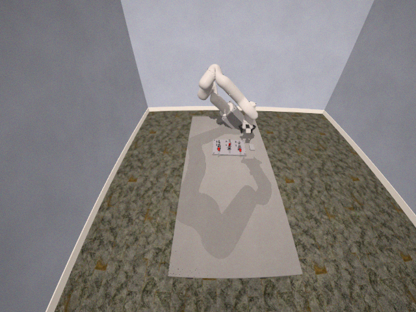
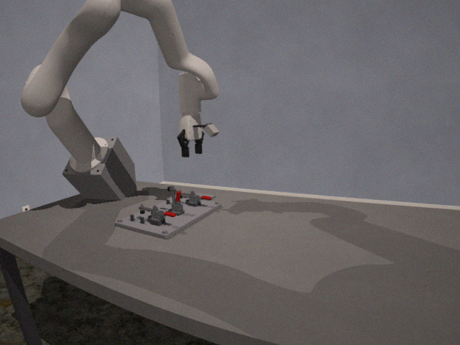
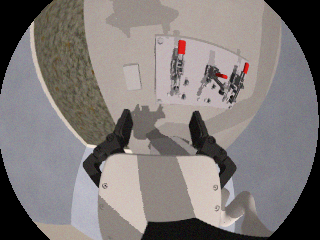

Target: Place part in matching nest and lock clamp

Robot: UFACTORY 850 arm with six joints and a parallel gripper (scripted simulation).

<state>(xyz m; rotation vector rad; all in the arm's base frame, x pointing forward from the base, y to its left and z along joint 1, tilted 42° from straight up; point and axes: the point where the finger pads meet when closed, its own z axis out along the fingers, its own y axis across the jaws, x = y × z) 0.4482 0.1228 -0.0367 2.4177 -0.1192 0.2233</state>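
Now: hand 100 mm to the right of the part and 210 mm above it. Round my hand: fixture plate 20 mm behind, 150 mm to the right, 210 mm below.
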